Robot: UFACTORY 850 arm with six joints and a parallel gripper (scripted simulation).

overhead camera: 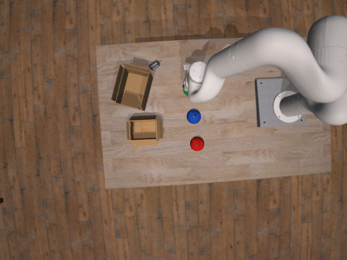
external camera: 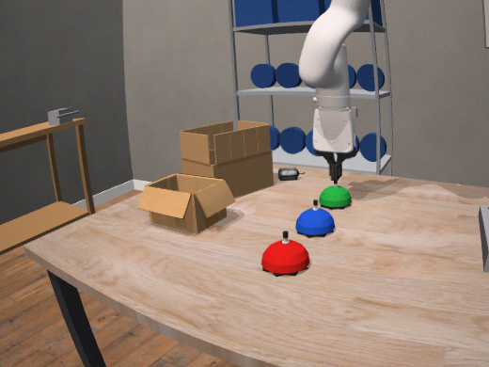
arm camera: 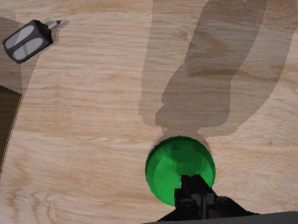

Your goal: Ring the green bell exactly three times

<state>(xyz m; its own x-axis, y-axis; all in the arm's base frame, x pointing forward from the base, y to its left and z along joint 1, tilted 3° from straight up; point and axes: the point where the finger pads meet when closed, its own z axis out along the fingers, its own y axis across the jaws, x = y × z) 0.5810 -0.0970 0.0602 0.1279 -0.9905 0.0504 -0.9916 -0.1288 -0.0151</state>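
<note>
My hand is 40 mm above the green bell. The rest, counted from my hand: red bell: 320 mm to the left, 40 mm below, 40 mm behind; then blue bell: 160 mm to the left, 40 mm below, 20 mm behind; then small dark device: 200 mm ahead, 140 mm to the right, 70 mm below.
</note>
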